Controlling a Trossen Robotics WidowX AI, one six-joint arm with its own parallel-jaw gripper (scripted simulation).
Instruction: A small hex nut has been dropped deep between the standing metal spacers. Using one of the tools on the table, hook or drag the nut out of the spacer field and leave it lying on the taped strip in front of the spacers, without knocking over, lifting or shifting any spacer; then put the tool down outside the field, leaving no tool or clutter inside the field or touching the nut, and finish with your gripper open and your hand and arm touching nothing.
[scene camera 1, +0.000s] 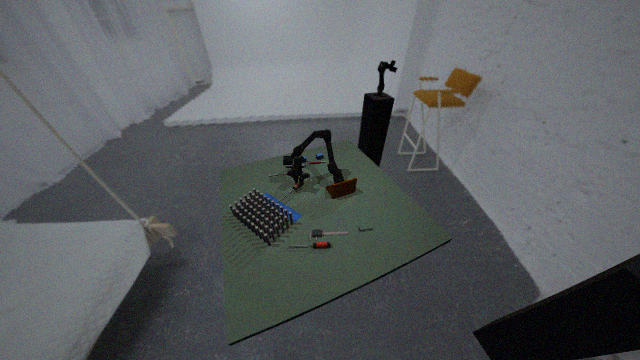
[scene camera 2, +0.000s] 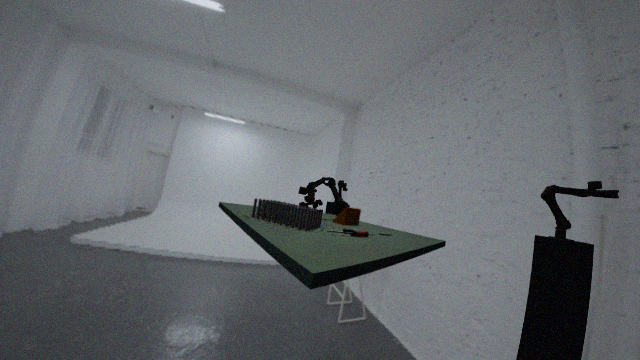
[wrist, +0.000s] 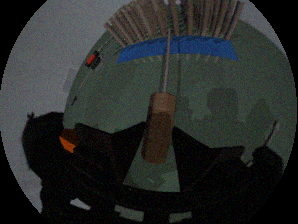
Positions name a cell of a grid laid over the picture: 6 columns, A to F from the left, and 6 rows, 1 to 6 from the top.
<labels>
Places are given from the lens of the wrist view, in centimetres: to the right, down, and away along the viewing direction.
my gripper (wrist: D4): 2, 2, 10
blue taped strip (wrist: E2): 16, -16, 11
</labels>
